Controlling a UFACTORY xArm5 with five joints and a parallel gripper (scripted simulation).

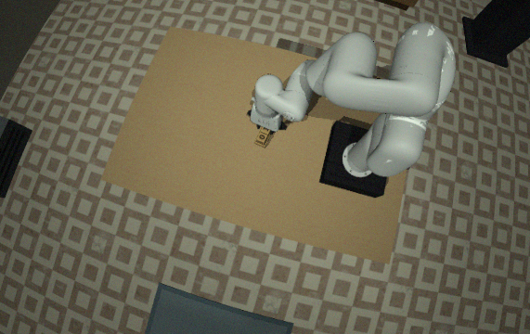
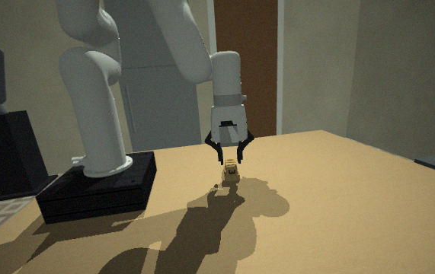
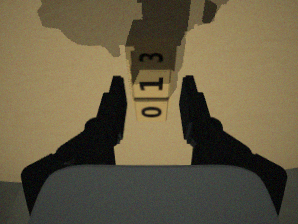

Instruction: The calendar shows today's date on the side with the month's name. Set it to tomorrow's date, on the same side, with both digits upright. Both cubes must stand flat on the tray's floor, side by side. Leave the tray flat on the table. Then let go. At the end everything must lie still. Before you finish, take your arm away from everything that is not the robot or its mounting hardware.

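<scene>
Right now the wooden date cube is 4 cm below my hand. From my hand the other things lie so: wooden calendar tray (6 cm below, 2 cm to the left).
</scene>
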